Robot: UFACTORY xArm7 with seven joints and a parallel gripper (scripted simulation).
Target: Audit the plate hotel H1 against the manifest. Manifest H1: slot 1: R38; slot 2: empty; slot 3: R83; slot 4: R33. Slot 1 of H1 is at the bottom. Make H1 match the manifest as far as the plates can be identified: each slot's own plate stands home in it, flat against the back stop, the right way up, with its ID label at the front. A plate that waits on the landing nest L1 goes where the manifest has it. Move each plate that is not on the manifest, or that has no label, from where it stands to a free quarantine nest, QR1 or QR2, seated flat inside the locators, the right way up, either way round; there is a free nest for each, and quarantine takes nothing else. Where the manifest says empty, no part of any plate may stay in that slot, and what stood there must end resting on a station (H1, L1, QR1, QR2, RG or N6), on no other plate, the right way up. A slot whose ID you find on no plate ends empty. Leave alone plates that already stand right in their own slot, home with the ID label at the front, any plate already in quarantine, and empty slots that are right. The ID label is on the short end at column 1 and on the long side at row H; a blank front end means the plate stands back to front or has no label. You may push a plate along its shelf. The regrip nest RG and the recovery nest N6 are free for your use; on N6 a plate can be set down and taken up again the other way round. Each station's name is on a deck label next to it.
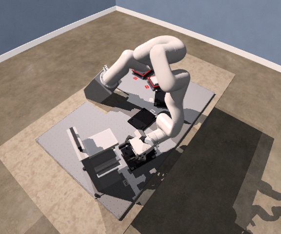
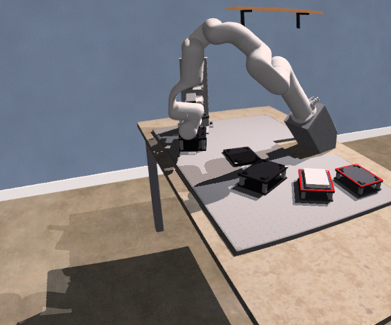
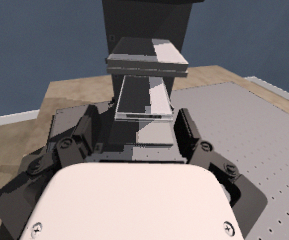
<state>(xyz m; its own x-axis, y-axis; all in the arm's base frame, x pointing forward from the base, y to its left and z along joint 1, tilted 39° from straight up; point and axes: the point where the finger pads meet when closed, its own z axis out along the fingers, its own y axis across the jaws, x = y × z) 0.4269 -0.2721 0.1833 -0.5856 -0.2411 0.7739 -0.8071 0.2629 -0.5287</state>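
Right now the pale plate is 10 cm to the right of my hand, 3 cm below it and 2 cm behind it. Round my hand: plate hotel H1 (18 cm to the right, 6 cm above, 2 cm behind); H1 deck label (13 cm below, 8 cm ahead, 6 cm to the right); RG deck label (19 cm to the left, 13 cm below, 1 cm ahead).
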